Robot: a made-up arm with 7 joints. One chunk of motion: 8 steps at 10 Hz.
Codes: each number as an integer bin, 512 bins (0 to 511) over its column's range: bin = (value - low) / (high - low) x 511, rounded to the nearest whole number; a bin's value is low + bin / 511 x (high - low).
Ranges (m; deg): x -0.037..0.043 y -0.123..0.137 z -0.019..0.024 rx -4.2..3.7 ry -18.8..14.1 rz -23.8..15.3
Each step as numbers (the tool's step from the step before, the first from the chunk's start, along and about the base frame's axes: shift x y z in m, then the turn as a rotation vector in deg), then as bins.
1 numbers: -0.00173 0.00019 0.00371 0.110 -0.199 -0.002
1 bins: 225 242 270 279 289 311
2 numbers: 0.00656 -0.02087 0.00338 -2.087 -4.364 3.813
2 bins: 278 201 266 137 224 361
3 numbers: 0.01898 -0.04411 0.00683 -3.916 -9.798 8.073
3 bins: 358 155 307 18 140 417
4 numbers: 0.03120 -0.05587 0.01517 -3.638 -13.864 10.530
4 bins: 436 132 406 36 77 449
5 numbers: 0.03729 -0.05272 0.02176 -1.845 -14.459 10.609
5 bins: 475 138 484 152 67 450
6 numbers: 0.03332 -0.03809 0.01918 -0.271 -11.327 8.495
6 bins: 449 167 454 254 116 422
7 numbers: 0.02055 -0.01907 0.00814 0.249 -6.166 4.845
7 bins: 368 204 323 288 196 374
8 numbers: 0.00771 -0.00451 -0.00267 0.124 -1.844 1.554
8 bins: 286 233 194 280 263 331
